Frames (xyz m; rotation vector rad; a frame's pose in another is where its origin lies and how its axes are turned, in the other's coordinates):
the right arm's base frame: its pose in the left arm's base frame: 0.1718 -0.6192 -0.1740 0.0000 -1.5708 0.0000
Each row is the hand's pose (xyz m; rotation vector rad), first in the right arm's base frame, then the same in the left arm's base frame.
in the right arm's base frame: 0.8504 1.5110 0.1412 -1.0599 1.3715 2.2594
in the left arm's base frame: 0.0306 0.8918 0.6764 -2.0247 0.5795 0.7317
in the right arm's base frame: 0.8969 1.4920 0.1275 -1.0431 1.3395 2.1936
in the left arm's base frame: 0.0443 0.8728 0.7229 -1.9923 0.5070 0.7082
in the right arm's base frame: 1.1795 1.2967 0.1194 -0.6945 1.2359 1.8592
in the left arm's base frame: 0.0524 0.6775 1.0055 -1.6341 0.1552 0.7453
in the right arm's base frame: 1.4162 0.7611 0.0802 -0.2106 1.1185 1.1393
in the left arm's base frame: 0.0916 0.1419 1.2422 -0.9021 -0.2869 0.6206
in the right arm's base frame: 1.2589 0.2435 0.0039 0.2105 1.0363 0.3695
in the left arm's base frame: 0.1679 -0.3757 1.0849 -0.1086 -0.5122 0.3961
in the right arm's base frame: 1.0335 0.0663 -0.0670 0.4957 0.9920 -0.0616
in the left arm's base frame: 0.2388 -0.5529 0.8595 0.3826 -0.5479 0.2980
